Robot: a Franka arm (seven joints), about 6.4 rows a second.
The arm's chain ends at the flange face. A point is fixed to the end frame.
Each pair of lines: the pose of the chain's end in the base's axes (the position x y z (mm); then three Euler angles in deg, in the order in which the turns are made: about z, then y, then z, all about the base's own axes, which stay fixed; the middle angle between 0 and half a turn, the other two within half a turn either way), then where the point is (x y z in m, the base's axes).
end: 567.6 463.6 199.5 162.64 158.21 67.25
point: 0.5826 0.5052 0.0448
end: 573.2 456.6 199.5 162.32 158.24 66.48
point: 0.5888 0.4979 0.0448
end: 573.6 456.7 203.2 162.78 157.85 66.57
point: 0.5895 0.4990 0.0488
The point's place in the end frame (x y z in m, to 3 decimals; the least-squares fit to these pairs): -0.015 -0.007 0.160
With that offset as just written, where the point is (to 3 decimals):
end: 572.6 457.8 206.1 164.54 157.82 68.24
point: 0.587 0.501 0.052
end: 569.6 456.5 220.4 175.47 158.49 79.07
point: 0.572 0.501 0.066
